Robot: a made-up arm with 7 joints. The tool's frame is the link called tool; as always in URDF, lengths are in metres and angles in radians. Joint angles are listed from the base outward. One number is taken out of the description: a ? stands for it. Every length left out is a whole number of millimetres.
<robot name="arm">
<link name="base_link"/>
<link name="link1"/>
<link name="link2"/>
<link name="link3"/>
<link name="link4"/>
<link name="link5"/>
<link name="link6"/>
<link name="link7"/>
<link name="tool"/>
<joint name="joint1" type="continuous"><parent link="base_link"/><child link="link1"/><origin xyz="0 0 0.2" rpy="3.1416 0 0"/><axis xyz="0 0 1"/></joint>
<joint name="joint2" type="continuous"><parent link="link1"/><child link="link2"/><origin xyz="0 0.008 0" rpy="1.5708 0 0"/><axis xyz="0 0 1"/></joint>
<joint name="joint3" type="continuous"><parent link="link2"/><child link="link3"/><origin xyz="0 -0.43 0" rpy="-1.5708 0 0"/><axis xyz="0 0 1"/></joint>
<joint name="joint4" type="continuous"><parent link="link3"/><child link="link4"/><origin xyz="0 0.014 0" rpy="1.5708 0 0"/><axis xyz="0 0 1"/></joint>
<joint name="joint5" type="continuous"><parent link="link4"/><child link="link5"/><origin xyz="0 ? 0" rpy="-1.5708 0 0"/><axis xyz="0 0 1"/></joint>
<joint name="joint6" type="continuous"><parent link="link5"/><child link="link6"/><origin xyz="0 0 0" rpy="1.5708 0 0"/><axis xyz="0 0 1"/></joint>
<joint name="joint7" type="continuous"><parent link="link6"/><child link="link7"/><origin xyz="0 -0.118 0" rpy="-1.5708 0 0"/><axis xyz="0 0 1"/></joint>
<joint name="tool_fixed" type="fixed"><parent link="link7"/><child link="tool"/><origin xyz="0 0 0"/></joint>
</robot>
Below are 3 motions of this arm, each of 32 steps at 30 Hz.
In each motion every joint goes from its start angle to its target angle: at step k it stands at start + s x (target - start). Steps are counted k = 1, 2, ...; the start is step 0. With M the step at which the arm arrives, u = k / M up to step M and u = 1 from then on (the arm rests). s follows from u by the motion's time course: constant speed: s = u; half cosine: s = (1 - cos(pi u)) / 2; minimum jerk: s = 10 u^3 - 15 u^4 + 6 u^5.
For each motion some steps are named. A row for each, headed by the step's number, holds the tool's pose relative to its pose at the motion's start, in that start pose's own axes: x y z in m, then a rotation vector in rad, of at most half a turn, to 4 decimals.
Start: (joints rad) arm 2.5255 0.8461 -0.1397 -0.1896 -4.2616 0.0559 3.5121
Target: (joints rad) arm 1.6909 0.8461 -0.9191 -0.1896 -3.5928 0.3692 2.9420
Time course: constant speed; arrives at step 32
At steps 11, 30, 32:
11: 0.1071 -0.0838 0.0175 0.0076 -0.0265 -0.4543
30: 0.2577 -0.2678 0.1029 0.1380 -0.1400 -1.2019
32: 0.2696 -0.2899 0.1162 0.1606 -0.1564 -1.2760

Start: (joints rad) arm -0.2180 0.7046 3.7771 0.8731 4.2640 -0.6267 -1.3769
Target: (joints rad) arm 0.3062 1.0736 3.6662 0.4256 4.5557 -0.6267 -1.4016
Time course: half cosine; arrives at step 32
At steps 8, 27, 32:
8: 0.0757 -0.0064 0.0396 0.0055 -0.1601 -0.0212
27: 0.3496 -0.0388 0.4442 0.0648 -1.0455 -0.1263
32: 0.3565 -0.0416 0.4832 0.0721 -1.1113 -0.1353

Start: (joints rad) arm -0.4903 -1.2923 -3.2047 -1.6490 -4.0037 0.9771 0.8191
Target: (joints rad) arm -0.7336 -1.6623 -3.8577 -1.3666 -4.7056 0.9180 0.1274
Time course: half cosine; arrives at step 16
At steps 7, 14, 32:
7: -0.0487 -0.1555 0.0783 -0.4308 0.2619 -0.1455
14: -0.0058 -0.3583 0.2649 -1.1438 0.2533 -0.2992
32: 0.0021 -0.3700 0.2792 -1.1914 0.2347 -0.3055

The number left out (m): -0.311
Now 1 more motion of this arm.
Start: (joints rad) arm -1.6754 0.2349 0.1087 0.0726 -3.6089 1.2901 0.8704
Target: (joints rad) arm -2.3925 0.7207 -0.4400 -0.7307 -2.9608 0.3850 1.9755
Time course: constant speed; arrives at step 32
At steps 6, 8, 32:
6: -0.0068 0.0275 0.0326 0.0619 0.1401 0.1089
8: -0.0082 0.0351 0.0435 0.0864 0.1822 0.1492
32: -0.0073 0.0814 0.2208 0.6398 0.5856 0.7461

